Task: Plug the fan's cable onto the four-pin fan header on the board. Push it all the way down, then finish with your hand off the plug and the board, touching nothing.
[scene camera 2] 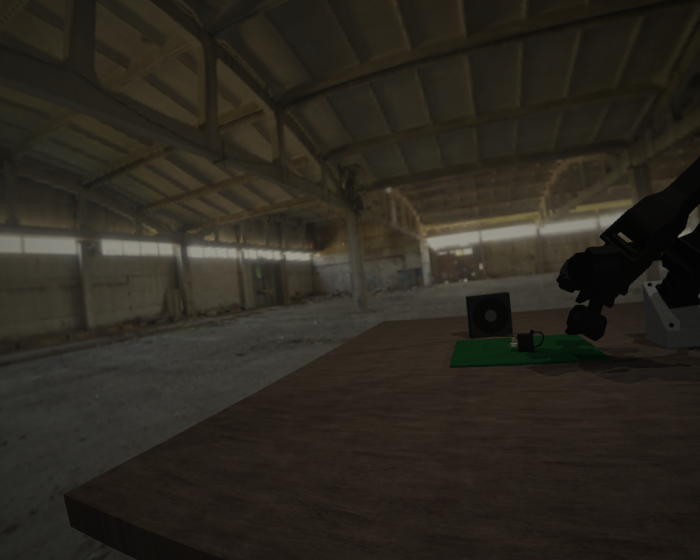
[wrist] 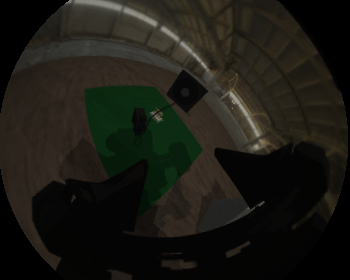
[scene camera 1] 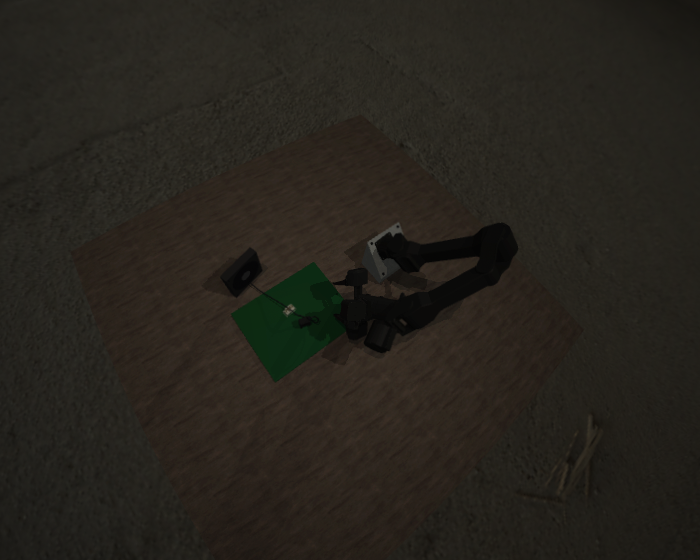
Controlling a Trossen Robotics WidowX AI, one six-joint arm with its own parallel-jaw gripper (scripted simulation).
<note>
The gripper is open, holding nothing. Also in view: a black fan and a green board.
The gripper is seen too in the wrist view and in scene camera 1.
</note>
